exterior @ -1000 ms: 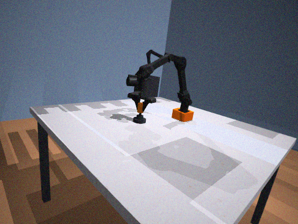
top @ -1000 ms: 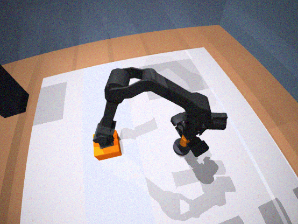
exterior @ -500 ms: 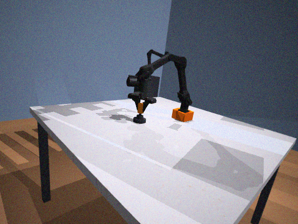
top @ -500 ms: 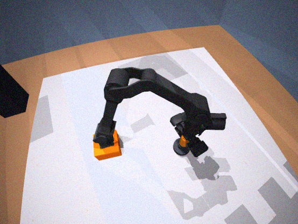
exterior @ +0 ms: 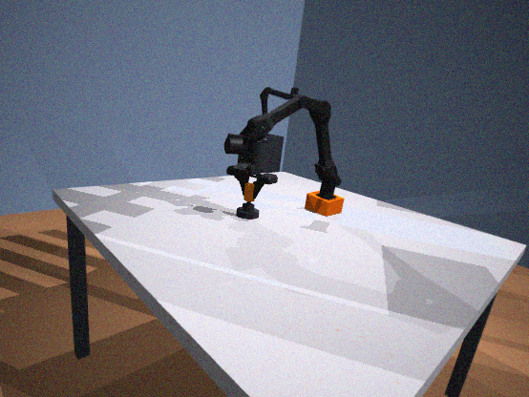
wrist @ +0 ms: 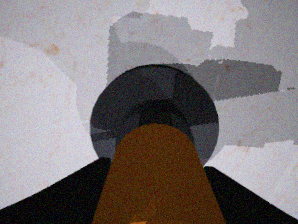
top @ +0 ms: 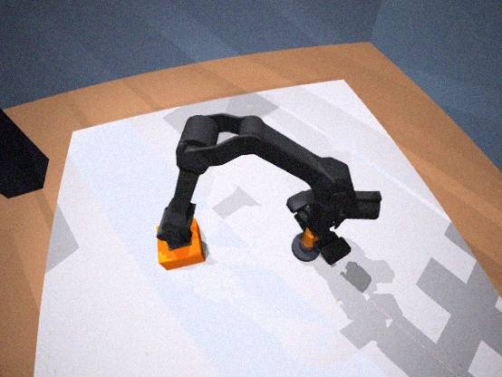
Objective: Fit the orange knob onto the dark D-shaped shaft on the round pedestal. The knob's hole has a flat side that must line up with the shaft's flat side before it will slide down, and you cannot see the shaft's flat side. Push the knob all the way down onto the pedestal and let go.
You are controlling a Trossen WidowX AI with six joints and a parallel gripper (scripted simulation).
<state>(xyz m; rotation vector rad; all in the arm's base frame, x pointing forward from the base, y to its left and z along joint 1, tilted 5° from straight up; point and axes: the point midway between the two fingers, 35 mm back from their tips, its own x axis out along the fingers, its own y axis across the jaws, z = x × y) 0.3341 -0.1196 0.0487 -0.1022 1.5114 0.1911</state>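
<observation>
Now: gripper tip 20 mm below the orange knob. Also, from my gripper tip: dark round pedestal: 40 mm below.
</observation>
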